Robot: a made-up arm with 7 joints. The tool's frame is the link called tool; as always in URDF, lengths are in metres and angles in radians. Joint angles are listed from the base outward. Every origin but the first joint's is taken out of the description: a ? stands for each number. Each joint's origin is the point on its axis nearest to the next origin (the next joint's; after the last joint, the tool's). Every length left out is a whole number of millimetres.
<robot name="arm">
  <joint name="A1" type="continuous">
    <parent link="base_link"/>
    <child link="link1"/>
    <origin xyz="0 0.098 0.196" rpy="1.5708 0 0"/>
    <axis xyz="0 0 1"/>
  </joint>
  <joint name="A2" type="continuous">
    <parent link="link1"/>
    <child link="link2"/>
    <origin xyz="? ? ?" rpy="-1.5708 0 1.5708"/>
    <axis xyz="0 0 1"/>
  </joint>
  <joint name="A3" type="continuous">
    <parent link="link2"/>
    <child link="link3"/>
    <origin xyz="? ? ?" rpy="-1.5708 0 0"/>
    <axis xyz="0 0 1"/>
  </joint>
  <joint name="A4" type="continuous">
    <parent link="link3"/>
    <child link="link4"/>
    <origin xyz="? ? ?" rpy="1.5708 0 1.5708"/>
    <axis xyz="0 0 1"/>
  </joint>
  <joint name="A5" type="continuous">
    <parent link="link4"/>
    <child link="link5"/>
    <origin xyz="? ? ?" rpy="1.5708 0 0"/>
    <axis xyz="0 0 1"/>
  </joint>
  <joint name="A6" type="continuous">
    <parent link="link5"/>
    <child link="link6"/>
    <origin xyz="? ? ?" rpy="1.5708 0 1.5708"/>
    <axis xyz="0 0 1"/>
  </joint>
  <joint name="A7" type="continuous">
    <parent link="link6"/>
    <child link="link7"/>
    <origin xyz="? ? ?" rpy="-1.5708 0 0"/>
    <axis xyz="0 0 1"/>
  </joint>
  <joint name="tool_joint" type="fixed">
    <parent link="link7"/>
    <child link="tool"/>
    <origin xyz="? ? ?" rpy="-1.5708 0 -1.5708"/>
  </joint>
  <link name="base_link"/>
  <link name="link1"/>
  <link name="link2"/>
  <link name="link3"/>
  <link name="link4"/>
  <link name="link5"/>
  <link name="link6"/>
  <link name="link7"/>
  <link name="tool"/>
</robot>
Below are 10 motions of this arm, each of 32 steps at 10 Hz.
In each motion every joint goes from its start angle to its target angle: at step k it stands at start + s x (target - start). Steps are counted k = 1, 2, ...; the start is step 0. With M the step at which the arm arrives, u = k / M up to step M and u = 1 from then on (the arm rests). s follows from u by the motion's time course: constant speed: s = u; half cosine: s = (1 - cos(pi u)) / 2; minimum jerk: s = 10 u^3 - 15 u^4 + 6 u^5.
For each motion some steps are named. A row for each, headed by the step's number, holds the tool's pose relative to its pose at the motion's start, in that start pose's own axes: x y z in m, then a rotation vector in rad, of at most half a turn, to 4 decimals.
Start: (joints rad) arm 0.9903 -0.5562 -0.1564 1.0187 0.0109 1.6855 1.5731
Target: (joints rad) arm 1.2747 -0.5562 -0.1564 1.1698 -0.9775 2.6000 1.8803
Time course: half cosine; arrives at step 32
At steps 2, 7, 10, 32:
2: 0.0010 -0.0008 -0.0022 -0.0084 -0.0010 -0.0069
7: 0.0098 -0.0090 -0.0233 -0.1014 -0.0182 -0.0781
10: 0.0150 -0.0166 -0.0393 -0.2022 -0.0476 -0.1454
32: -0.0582 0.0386 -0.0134 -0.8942 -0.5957 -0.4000

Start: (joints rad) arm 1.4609 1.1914 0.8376 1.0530 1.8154 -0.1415 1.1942
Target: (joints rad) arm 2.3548 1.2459 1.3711 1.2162 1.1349 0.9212 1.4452
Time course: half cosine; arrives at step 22
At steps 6, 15, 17, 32:
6: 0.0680 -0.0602 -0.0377 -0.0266 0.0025 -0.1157
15: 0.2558 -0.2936 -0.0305 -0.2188 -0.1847 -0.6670
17: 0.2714 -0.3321 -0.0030 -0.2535 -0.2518 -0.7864
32: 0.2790 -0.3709 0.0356 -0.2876 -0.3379 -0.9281

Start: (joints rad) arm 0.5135 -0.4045 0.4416 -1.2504 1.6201 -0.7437 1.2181
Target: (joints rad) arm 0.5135 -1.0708 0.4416 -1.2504 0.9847 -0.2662 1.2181
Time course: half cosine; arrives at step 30
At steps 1, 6, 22, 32:
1: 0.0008 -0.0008 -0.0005 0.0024 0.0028 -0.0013
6: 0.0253 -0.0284 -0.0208 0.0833 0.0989 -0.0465
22: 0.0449 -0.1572 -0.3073 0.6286 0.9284 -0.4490
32: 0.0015 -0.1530 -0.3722 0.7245 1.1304 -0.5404

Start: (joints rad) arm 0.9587 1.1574 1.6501 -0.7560 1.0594 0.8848 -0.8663
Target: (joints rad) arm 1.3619 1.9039 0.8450 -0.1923 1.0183 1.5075 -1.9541
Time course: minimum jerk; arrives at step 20
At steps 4, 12, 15, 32:
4: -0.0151 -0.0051 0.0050 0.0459 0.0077 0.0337
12: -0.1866 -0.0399 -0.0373 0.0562 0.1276 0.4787
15: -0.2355 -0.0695 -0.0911 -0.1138 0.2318 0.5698
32: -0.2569 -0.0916 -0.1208 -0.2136 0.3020 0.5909

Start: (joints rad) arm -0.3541 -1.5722 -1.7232 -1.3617 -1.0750 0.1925 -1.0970
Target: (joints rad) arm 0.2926 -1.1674 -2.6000 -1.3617 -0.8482 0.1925 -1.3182
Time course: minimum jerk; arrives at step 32
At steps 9, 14, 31, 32:
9: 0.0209 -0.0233 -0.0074 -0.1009 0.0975 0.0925
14: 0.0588 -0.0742 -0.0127 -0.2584 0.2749 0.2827
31: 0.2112 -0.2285 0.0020 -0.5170 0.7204 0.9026
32: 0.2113 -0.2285 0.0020 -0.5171 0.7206 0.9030

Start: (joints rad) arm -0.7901 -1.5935 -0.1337 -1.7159 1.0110 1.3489 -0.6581
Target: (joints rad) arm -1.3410 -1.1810 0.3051 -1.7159 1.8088 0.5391 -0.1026
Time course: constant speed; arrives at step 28
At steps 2, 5, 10, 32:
2: 0.0011 -0.0127 0.0077 -0.1371 -0.0591 0.0142
5: 0.0012 -0.0311 0.0202 -0.3421 -0.1510 0.0430
10: -0.0030 -0.0605 0.0412 -0.6811 -0.3079 0.1138
32: -0.0689 -0.1988 0.1050 -1.8099 -0.7873 0.6962

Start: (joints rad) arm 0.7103 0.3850 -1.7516 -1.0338 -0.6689 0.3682 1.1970
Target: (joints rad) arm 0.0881 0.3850 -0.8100 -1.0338 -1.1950 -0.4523 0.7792
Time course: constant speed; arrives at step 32
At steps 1, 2, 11, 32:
1: 0.0021 0.0252 -0.0253 -0.0562 0.0486 0.0355
2: 0.0024 0.0485 -0.0522 -0.1121 0.0981 0.0702
11: -0.0742 0.1567 -0.3306 -0.6064 0.5802 0.3456
32: -0.5429 -0.2222 -0.5878 -1.6810 1.9052 0.6690

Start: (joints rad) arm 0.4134 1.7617 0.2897 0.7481 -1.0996 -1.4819 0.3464
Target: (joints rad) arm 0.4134 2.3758 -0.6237 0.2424 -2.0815 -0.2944 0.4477
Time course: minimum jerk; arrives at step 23
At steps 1, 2, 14, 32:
1: 0.0002 -0.0002 0.0000 0.0011 0.0009 0.0001
2: 0.0013 -0.0014 0.0001 0.0083 0.0069 0.0006
14: 0.0786 -0.1879 -0.1518 0.9126 0.7977 -0.4188
32: -0.0020 -0.2463 -0.2372 1.1868 1.0254 -0.8401

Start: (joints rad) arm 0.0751 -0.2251 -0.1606 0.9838 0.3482 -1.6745 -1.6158
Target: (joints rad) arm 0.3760 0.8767 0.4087 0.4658 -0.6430 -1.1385 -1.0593
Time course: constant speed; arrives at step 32
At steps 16, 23, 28, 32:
16: -0.0049 -0.1716 0.2170 -0.9746 0.0017 0.0365
23: -0.0282 -0.1835 0.3115 -1.3032 0.2293 0.0646
28: -0.0397 -0.1741 0.3681 -1.4630 0.4733 0.0799
32: -0.0422 -0.1603 0.4054 -1.5323 0.7079 0.0843

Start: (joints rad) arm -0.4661 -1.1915 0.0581 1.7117 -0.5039 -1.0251 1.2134
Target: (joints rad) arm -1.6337 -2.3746 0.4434 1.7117 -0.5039 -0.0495 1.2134
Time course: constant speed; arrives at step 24
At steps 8, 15, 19, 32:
8: -0.0112 -0.0545 0.1134 -0.2620 -0.1248 -0.7346
15: -0.0369 0.0323 0.2278 -0.5658 -0.3341 -1.2224
19: -0.0199 0.1327 0.2711 -0.7641 -0.4917 -1.4081
32: 0.0449 0.2787 0.2814 -1.0193 -0.7122 -1.5237

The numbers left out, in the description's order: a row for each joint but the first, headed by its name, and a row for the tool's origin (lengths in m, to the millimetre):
A2: 0.3 -0.209 0
A3: -0.083 -0.179 0
A4: 0.101 -0.008 0
A5: 0.119 0.07 0
A6: -0.199 0.097 0
A7: 0.149 -0.096 0
tool: -0.027 -0.248 0

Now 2 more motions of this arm.
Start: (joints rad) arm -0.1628 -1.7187 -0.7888 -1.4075 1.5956 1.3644 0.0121
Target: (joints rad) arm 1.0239 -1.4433 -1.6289 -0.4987 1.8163 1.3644 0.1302
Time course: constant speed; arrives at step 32
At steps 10, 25, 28, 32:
10: -0.1143 0.0495 -0.0020 0.5501 -0.3280 -0.1805
25: -0.2989 0.1946 -0.0341 1.1118 -1.0509 -0.5404
28: -0.3290 0.2423 -0.0413 1.1681 -1.2252 -0.6196
32: -0.3604 0.3162 -0.0483 1.2053 -1.4694 -0.7249

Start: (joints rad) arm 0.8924 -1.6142 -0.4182 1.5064 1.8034 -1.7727 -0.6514
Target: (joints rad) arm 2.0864 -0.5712 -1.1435 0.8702 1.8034 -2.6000 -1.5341
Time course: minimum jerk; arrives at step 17
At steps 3, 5, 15, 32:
3: 0.0017 0.0131 -0.0239 -0.0004 0.0125 0.0140
5: 0.0064 0.0535 -0.0858 0.0146 0.0394 0.0393
15: -0.0202 0.5910 -0.2095 0.8622 0.5406 -0.0473
32: -0.0229 0.6016 -0.2041 0.8836 0.5587 -0.0455

